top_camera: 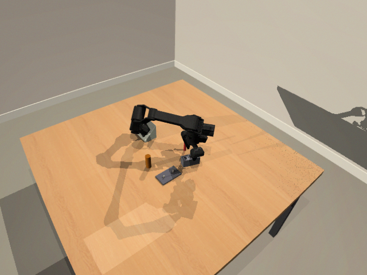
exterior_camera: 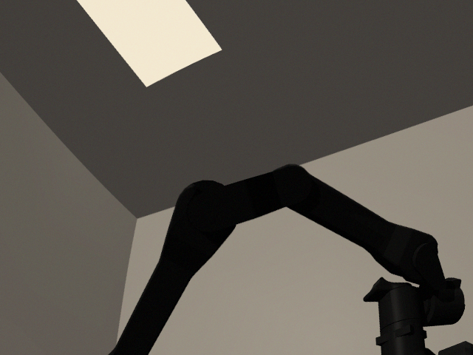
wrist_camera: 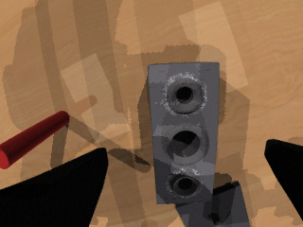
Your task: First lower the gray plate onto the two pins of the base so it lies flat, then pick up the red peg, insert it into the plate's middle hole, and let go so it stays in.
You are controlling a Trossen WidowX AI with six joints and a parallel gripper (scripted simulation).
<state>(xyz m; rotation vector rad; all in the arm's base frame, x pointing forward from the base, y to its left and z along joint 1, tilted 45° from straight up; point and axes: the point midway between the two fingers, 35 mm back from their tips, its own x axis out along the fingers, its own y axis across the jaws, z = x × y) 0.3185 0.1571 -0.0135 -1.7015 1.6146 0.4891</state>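
My gripper tip is now 3 cm above the gray plate. Also, from my gripper tip: orange cylinder 9 cm behind, 21 cm to the right, 2 cm below; red peg 10 cm behind, 3 cm to the left, 2 cm below; dark base 2 cm ahead, 15 cm to the right, 6 cm below.
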